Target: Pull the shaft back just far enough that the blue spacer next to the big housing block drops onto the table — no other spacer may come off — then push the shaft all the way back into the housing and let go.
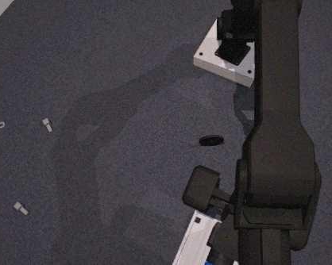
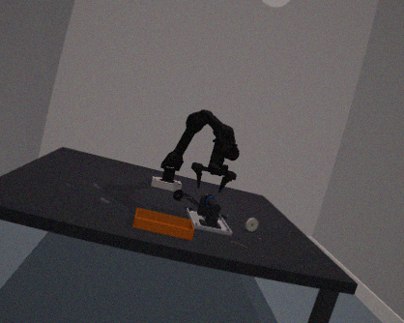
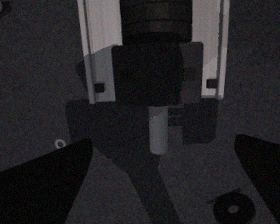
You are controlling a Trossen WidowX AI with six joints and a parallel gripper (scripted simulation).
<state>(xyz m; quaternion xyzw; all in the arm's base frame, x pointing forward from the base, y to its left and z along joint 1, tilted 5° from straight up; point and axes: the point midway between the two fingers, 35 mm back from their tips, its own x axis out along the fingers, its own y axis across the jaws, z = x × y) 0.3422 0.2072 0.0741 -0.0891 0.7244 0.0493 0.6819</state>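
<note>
Now: the grey shaft 5 cm ahead of my gripper tip, 2 cm below it and 1 cm to the left of it. From my gripper tip the other things lie so: black disc (12 cm to the right, 12 cm behind, 8 cm below); then white disc (20 cm to the left, 8 cm below, 8 cm ahead); then blue spacer (9 cm ahead, 3 cm below, 2 cm to the left).
</note>
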